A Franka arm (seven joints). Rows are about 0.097 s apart.
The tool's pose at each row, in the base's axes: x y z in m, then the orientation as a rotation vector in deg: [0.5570 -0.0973 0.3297 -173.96 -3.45 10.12]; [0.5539 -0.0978 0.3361 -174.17 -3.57 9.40]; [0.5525 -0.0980 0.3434 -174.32 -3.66 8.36]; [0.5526 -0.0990 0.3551 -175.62 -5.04 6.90]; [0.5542 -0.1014 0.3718 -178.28 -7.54 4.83]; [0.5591 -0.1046 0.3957 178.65 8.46 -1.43]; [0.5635 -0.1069 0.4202 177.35 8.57 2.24]
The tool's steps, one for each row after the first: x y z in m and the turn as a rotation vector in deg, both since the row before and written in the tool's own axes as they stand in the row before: [-0.0038 -0.0003 -0.0060 -0.19 0.47 -0.09]; [-0.0022 -0.0006 -0.0071 -0.12 0.68 -0.08]; [-0.0010 -0.0001 -0.0117 -1.33 0.92 -0.87]; [0.0002 0.0012 -0.0169 -2.77 1.26 -1.50]; [0.0033 0.0029 -0.0242 -2.74 2.06 -0.54]; [0.0037 0.0032 -0.0245 -1.40 2.30 -0.08]
